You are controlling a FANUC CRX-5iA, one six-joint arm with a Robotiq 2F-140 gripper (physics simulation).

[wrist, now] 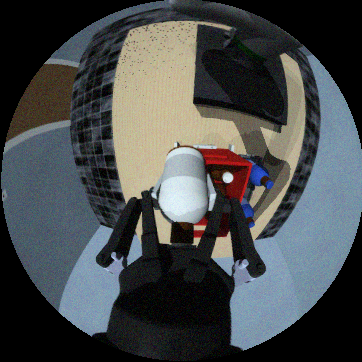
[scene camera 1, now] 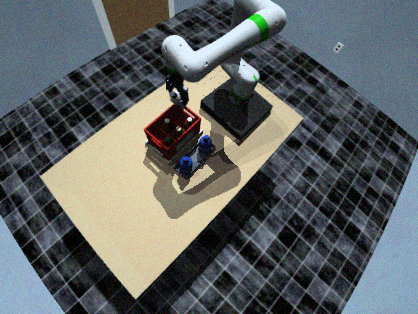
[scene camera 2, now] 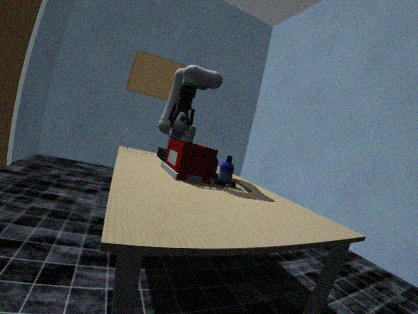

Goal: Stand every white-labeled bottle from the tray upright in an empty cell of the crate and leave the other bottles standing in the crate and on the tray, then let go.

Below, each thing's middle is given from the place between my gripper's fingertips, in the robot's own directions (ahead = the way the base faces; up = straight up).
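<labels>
There is the white-labeled bottle (wrist: 183, 198), and I see that it stands 10 mm behind my hand and 50 mm above it.
</labels>
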